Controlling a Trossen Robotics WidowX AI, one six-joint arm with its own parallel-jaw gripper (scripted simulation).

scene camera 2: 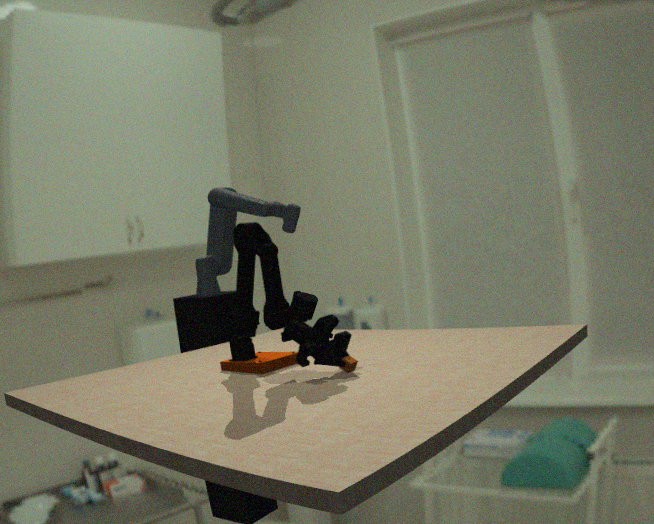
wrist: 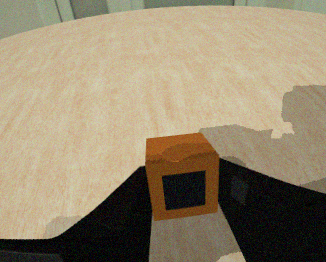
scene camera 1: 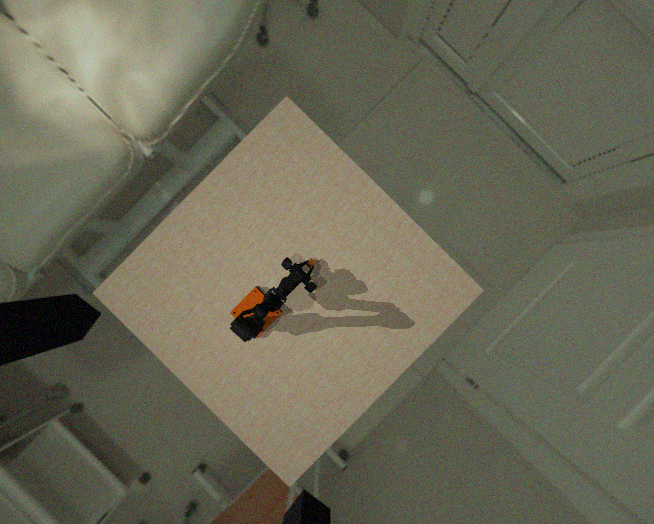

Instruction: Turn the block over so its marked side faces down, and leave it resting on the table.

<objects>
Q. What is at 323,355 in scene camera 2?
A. My gripper.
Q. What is my gripper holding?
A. A block.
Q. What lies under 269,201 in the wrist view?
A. My gripper.
</objects>
